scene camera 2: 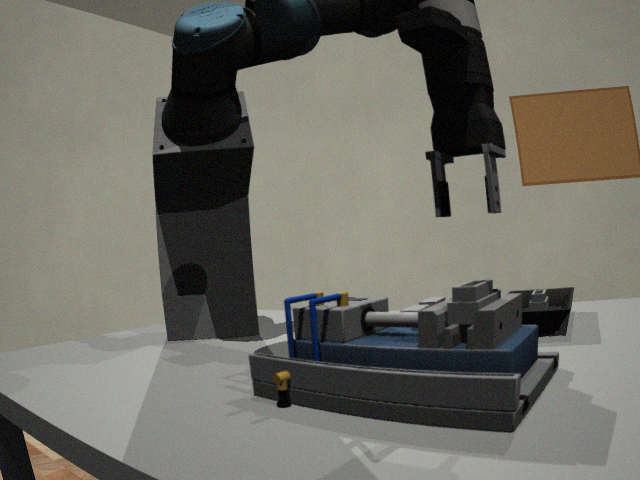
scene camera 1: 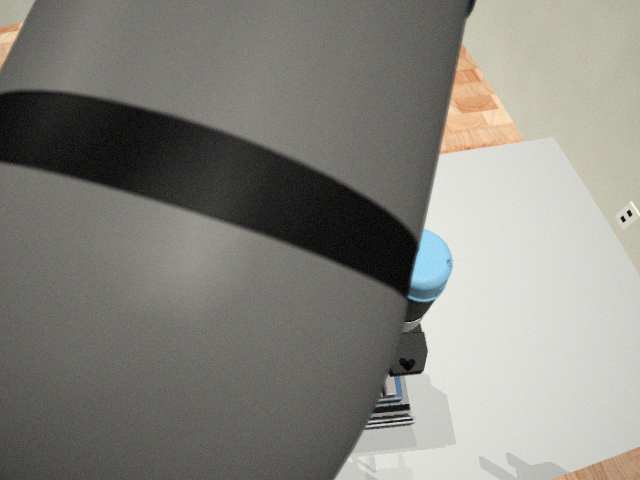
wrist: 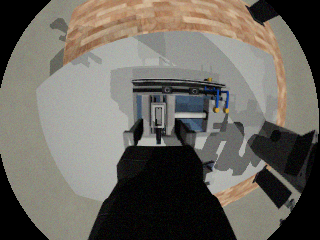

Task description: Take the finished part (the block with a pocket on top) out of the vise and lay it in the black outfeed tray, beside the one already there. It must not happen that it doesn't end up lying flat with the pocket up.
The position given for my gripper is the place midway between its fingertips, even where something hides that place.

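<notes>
I can see my gripper (scene camera 2: pixel 469 214), and the wrist view shows me that same gripper (wrist: pixel 159 125). A blue base is here too: I see it at (scene camera 2: pixel 523 344) and also at (wrist: pixel 183 103).
</notes>
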